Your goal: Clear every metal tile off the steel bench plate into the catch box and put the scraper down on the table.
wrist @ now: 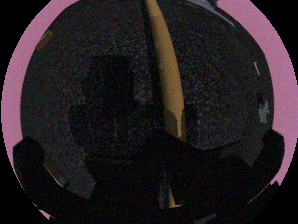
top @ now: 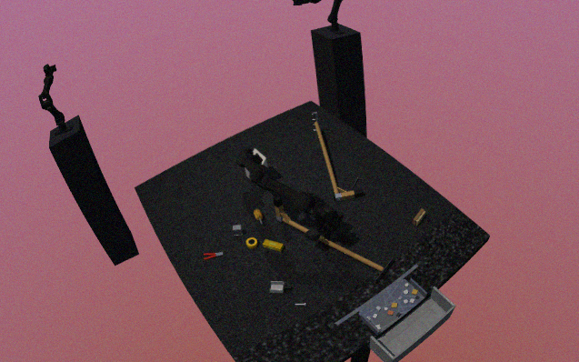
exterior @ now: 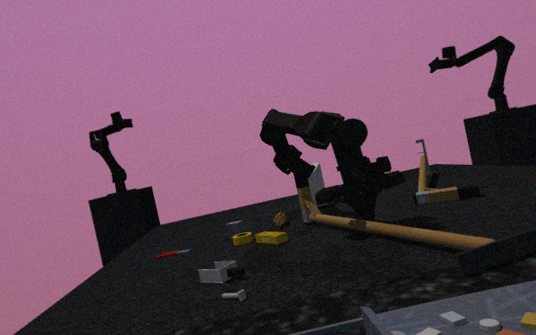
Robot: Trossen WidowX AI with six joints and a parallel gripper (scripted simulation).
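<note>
Right now my gripper tip is 3 cm short of the long scraper, 1 cm to the left of it and 5 cm below it. Also, from my gripper tip: yellow tape ring (18 cm behind, 29 cm to the right); then yellow block (11 cm behind, 22 cm to the right); then yellow-handled screwdriver (31 cm behind, 18 cm to the right, 1 cm above).
</note>
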